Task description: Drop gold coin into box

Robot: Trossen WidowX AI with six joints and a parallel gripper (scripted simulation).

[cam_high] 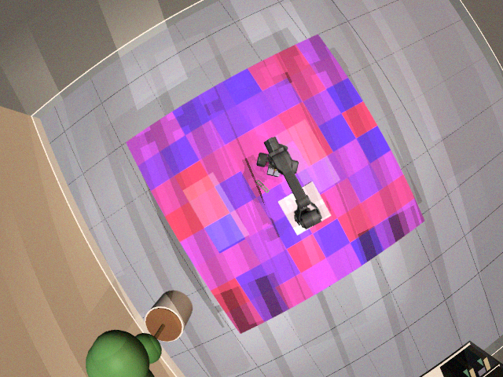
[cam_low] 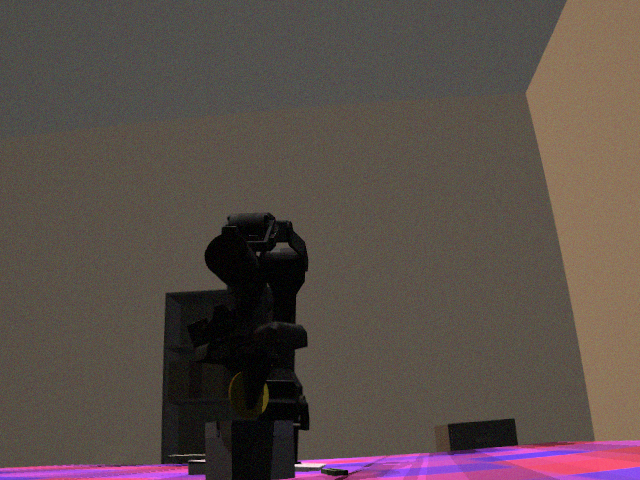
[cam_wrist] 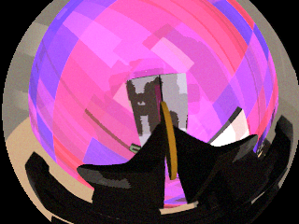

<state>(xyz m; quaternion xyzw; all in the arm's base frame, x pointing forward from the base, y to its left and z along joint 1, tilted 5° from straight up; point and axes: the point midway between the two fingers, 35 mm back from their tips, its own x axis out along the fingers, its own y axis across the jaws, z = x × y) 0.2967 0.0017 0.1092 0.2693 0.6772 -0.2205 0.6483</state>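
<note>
Right now the thin gold coin is 2 cm above my gripper tip.
</note>
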